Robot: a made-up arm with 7 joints.
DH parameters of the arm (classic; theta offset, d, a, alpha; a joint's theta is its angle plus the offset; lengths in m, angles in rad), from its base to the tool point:
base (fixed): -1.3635 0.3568 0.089 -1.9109
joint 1: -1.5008 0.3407 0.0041 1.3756
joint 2: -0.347 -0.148 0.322 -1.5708
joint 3: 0 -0.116 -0.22 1.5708
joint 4: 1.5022 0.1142 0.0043 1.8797
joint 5: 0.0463 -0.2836 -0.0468 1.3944
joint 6: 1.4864 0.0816 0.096 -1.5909
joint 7: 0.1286 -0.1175 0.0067 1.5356
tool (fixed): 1.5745 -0.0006 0 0
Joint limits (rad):
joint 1: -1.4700..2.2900
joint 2: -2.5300..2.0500
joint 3: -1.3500..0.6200
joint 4: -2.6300..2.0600
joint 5: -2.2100..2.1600
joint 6: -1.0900..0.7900
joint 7: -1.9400..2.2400
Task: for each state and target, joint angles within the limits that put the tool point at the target. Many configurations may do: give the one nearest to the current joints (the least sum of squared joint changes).
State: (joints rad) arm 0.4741 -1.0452 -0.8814 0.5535 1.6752 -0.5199 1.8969
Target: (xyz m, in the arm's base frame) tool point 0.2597 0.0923 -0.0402
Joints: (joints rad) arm 0.7678 -0.7742 -0.5806 0.8118 1.8220 -0.5422 1.8920
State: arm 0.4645 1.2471 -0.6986 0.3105 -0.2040 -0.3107 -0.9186
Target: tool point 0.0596 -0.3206 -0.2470
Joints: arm 1.2783 1.1875 -1.2348 0.2916 -0.2098 -0.7719 -0.9262
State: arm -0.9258 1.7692 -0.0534 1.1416 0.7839 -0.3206 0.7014
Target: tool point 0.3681 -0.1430 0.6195
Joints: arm -0.5435 2.0500 -0.7479 1.2312 0.5791 -0.1627 0.6958
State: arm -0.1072 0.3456 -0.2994 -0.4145 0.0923 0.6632 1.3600
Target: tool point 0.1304 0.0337 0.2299
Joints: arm -0.4355 -0.1511 0.3917 0.4342 -0.2649 0.7900 1.3518
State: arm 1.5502 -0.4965 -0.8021 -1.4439 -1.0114 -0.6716 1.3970
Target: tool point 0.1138 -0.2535 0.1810
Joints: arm 1.4755 -1.1196 -1.0302 -1.8715 -0.8748 -0.6003 1.3796
